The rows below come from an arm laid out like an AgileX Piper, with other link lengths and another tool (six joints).
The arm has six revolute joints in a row. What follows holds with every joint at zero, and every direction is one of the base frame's. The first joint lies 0.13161 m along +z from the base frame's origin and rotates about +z. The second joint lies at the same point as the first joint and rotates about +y. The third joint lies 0.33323 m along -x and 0.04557 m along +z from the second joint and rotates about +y. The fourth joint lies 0.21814 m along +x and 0.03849 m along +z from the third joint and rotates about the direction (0.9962, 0, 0.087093). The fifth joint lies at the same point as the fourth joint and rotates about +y. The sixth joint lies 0.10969 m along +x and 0.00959 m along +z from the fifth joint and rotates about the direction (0.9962, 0, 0.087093). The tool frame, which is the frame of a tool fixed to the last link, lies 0.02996 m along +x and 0.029 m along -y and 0.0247 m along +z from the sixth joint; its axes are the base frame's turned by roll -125.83, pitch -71.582 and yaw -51.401 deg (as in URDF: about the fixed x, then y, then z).
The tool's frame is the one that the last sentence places.
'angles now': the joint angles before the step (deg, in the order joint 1, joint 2, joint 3, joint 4, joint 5, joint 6). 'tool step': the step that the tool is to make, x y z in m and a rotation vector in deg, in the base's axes. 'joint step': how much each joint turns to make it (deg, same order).
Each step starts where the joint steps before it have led.
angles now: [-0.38 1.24 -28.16 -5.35 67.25 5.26]
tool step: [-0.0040 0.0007 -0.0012 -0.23 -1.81 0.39]
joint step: [-0.02 -1.95 -0.01 0.23 0.10 -0.51]
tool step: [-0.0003 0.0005 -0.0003 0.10 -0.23 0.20]
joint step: [0.02 -0.24 0.02 0.22 -0.02 -0.10]
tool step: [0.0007 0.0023 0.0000 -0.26 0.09 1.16]
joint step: [0.01 0.00 -0.01 0.89 0.02 -1.20]
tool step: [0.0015 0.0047 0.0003 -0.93 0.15 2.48]
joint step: [-0.02 0.01 0.00 1.72 -0.01 -2.82]
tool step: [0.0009 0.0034 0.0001 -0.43 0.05 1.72]
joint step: [0.03 -0.01 0.00 1.28 0.02 -1.78]
